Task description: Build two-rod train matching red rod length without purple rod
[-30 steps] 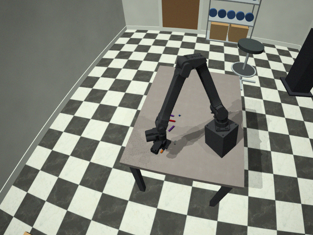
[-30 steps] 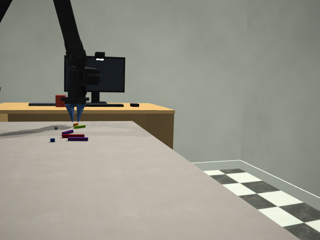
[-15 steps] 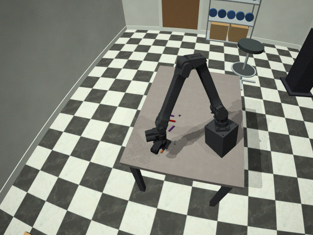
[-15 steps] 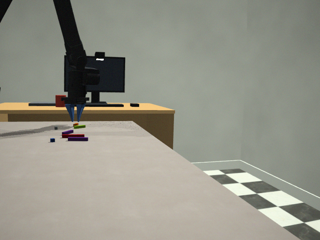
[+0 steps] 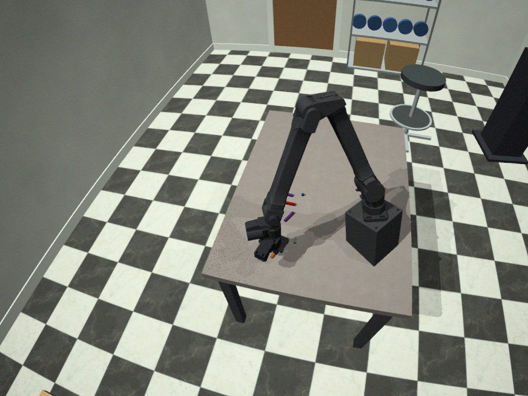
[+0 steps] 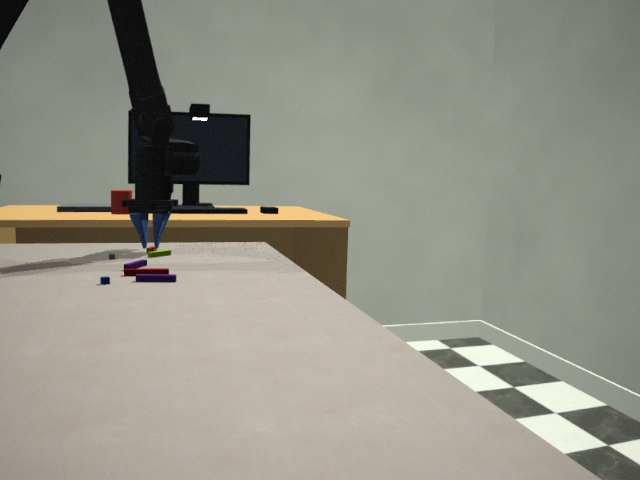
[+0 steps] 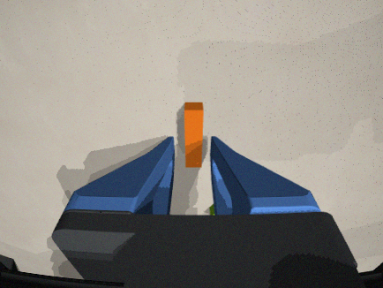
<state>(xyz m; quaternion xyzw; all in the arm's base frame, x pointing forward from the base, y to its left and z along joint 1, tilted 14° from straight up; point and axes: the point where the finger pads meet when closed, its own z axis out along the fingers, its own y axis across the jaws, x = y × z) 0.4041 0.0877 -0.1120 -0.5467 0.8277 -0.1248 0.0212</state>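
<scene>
The orange rod is 10 mm below my hand. Round my hand: grey rod: 80 mm behind, 70 mm to the right, 10 mm below; lime rod: 10 mm ahead, 60 mm to the right, 10 mm below; purple rod: 50 mm behind, 190 mm to the right, 10 mm below.
</scene>
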